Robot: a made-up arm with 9 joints. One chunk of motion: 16 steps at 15 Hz.
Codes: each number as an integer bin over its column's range. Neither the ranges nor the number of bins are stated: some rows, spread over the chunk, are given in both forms.
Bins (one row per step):
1: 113 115 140 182 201 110 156 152 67
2: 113 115 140 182 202 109 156 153 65
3: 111 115 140 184 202 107 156 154 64
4: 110 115 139 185 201 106 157 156 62
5: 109 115 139 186 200 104 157 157 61
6: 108 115 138 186 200 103 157 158 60
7: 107 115 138 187 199 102 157 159 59
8: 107 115 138 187 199 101 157 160 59
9: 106 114 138 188 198 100 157 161 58
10: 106 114 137 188 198 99 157 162 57
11: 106 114 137 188 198 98 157 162 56
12: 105 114 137 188 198 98 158 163 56
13: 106 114 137 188 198 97 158 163 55
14: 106 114 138 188 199 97 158 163 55
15: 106 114 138 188 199 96 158 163 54
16: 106 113 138 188 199 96 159 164 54
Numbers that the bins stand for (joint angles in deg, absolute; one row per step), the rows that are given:
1: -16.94 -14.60 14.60 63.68 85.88 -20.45 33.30 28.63 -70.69
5: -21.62 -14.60 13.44 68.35 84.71 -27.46 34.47 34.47 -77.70
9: -25.12 -15.77 12.27 70.69 82.37 -32.13 34.47 39.14 -81.20
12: -26.29 -15.77 11.10 70.69 82.37 -34.47 35.64 41.48 -83.54
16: -25.12 -16.94 12.27 70.69 83.54 -36.80 36.80 42.65 -85.88
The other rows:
2: -16.94 -14.60 14.60 63.68 87.05 -21.62 33.30 29.79 -73.02
3: -19.28 -14.60 14.60 66.01 87.05 -23.95 33.30 30.96 -74.19
4: -20.45 -14.60 13.44 67.18 85.88 -25.12 34.47 33.30 -76.53
6: -22.78 -14.60 12.27 68.35 84.71 -28.63 34.47 35.64 -78.87
7: -23.95 -14.60 12.27 69.52 83.54 -29.79 34.47 36.80 -80.03
8: -23.95 -14.60 12.27 69.52 83.54 -30.96 34.47 37.97 -80.03
10: -25.12 -15.77 11.10 70.69 82.37 -33.30 34.47 40.31 -82.37
11: -25.12 -15.77 11.10 70.69 82.37 -34.47 34.47 40.31 -83.54
13: -25.12 -15.77 11.10 70.69 82.37 -35.64 35.64 41.48 -84.71
14: -25.12 -15.77 12.27 70.69 83.54 -35.64 35.64 41.48 -84.71
15: -25.12 -15.77 12.27 70.69 83.54 -36.80 35.64 41.48 -85.88

